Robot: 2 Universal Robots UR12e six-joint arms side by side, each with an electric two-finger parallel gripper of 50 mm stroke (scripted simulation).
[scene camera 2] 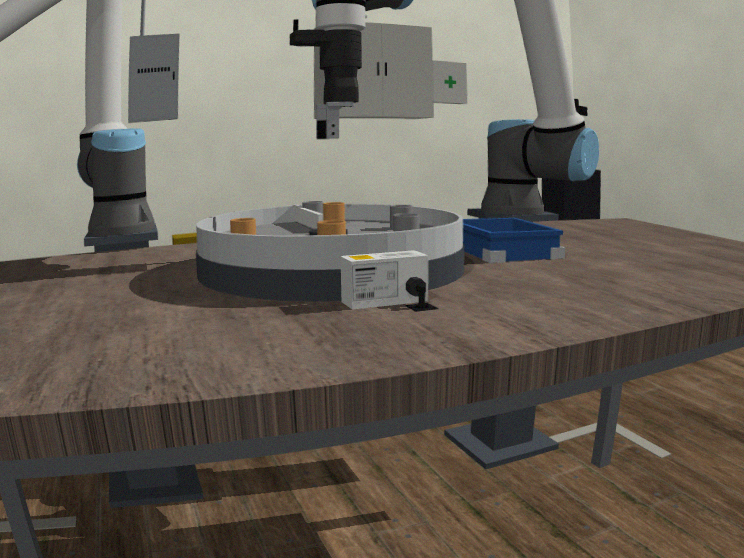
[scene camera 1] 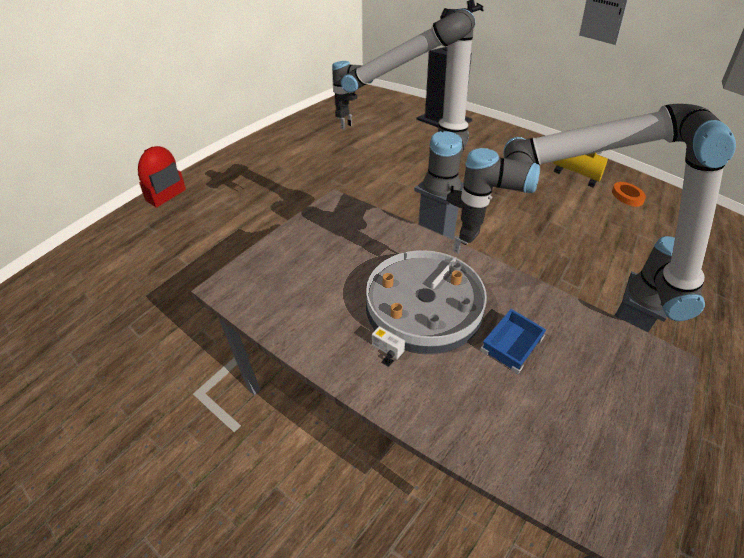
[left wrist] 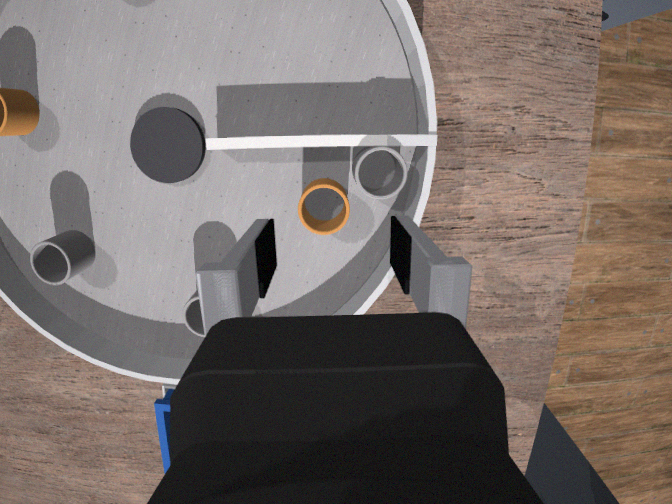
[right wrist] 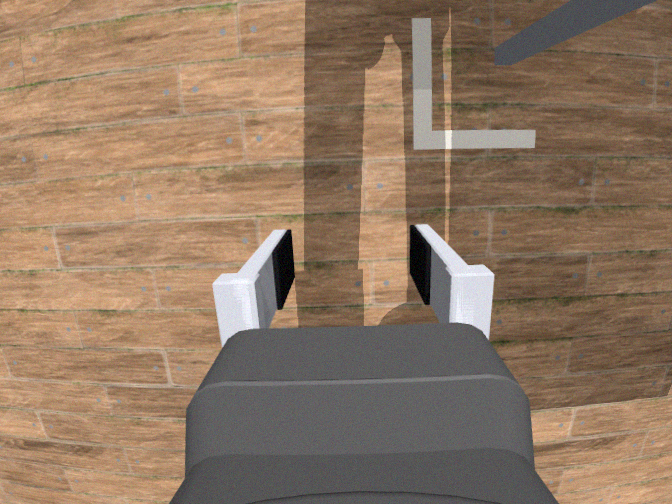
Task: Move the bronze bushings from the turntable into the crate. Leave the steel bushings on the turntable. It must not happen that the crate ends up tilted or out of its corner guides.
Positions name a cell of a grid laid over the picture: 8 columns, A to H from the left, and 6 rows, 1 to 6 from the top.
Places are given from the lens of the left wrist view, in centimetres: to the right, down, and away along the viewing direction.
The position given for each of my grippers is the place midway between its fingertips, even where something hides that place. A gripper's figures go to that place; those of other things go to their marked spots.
my left gripper (left wrist: D3): 0, 0, 17
blue crate (left wrist: B5): -19, 16, 38
